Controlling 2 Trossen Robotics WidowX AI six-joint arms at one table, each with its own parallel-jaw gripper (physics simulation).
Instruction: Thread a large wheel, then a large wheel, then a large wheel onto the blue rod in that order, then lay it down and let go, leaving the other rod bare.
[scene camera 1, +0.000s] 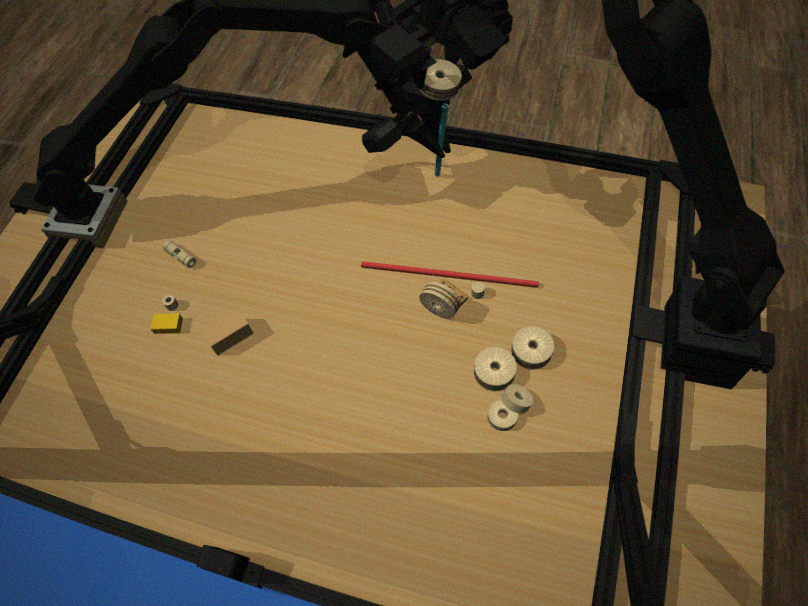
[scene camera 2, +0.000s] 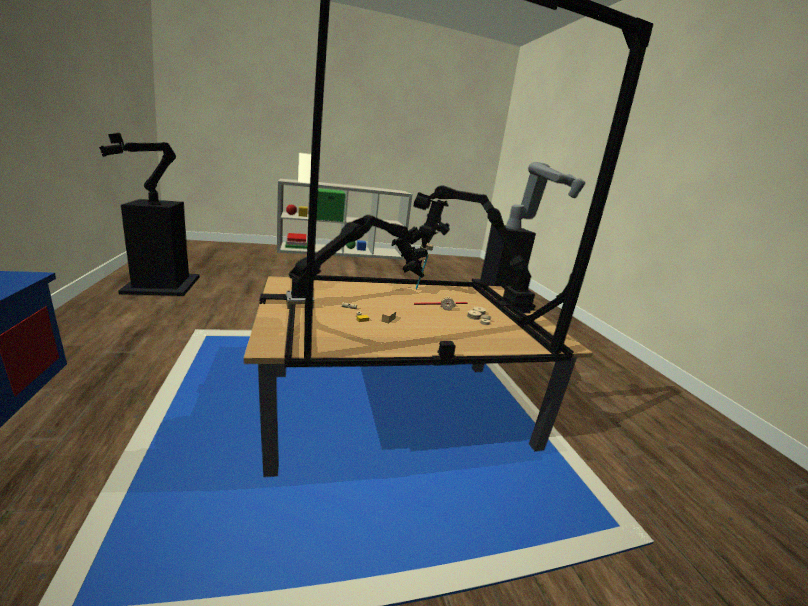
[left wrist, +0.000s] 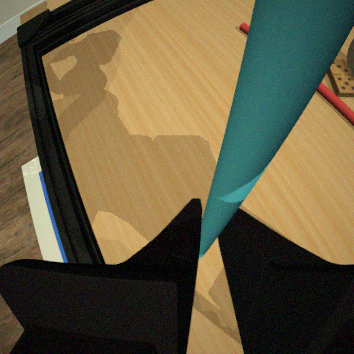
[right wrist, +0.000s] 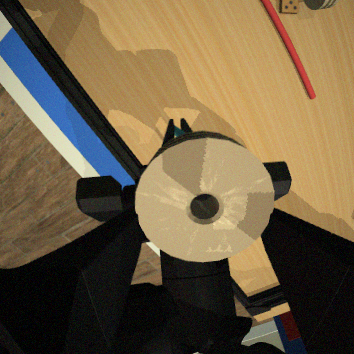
My left gripper (scene camera 1: 445, 154) carries a blue rod (left wrist: 285, 57), which touches nothing else. A dark block (scene camera 1: 232, 329) rests on the table. Also in view: my right gripper (scene camera 1: 434, 77).
My left gripper is seen too in the left wrist view (left wrist: 207, 206) and in the right wrist view (right wrist: 176, 120). My right gripper also shows in the right wrist view (right wrist: 201, 213). The left wrist view does not show the dark block: it is out of frame. The right wrist view misses the dark block: it is out of frame.
